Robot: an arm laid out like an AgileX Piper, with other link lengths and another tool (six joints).
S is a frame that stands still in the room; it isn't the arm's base.
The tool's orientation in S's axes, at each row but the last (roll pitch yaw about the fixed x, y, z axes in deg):
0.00, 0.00, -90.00
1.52, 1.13, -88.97
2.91, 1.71, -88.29
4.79, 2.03, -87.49
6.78, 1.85, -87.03
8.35, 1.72, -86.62
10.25, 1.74, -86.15
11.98, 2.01, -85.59
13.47, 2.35, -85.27
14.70, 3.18, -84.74
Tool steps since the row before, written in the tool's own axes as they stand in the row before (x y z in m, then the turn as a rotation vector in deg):
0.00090, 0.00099, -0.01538, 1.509, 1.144, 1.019
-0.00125, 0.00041, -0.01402, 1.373, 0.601, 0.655
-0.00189, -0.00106, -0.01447, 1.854, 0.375, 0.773
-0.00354, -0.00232, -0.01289, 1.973, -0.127, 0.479
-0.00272, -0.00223, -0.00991, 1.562, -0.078, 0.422
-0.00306, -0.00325, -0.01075, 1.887, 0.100, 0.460
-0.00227, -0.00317, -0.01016, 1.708, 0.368, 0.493
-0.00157, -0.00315, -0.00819, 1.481, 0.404, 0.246
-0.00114, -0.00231, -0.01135, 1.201, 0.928, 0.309
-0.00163, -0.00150, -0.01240, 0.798, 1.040, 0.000
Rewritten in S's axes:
0.00099, -0.00090, -0.01538, 1.144, -1.509, 1.019
0.00075, 0.00154, -0.01398, 0.608, -1.375, 0.644
-0.00039, 0.00231, -0.01444, 0.391, -1.866, 0.735
-0.00141, 0.00394, -0.01291, -0.079, -1.994, 0.397
-0.00120, 0.00299, -0.01001, -0.046, -1.579, 0.359
-0.00185, 0.00329, -0.01101, 0.144, -1.895, 0.413
-0.00148, 0.00250, -0.01049, 0.390, -1.702, 0.498
-0.00152, 0.00176, -0.00861, 0.458, -1.461, 0.272
0.00026, 0.00164, -0.01152, 0.928, -1.149, 0.467
0.00148, 0.00246, -0.01227, 1.076, -0.716, 0.219

